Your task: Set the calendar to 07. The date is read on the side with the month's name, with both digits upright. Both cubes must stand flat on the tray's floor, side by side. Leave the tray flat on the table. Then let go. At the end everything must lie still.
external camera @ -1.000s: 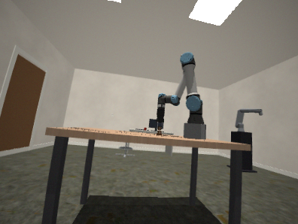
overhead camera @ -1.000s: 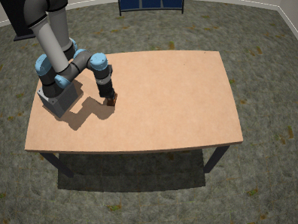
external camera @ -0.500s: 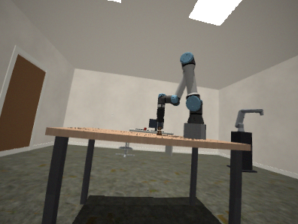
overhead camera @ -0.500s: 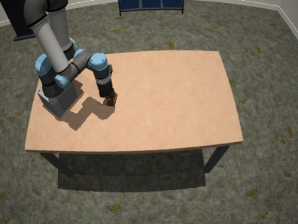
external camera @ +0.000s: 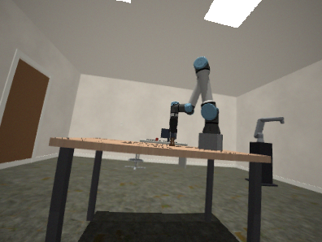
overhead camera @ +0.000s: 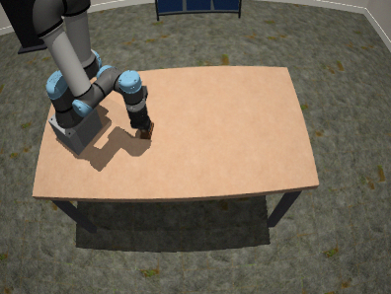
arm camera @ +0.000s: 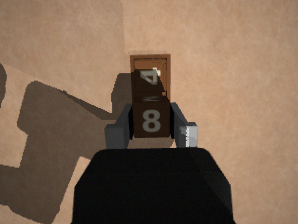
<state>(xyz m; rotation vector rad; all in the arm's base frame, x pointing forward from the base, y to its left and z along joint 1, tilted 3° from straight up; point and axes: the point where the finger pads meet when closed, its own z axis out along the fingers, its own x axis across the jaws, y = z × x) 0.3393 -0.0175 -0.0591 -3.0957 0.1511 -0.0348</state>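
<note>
The brown calendar tray lies 6 cm below my hand and 2 cm to the left of it.
</note>
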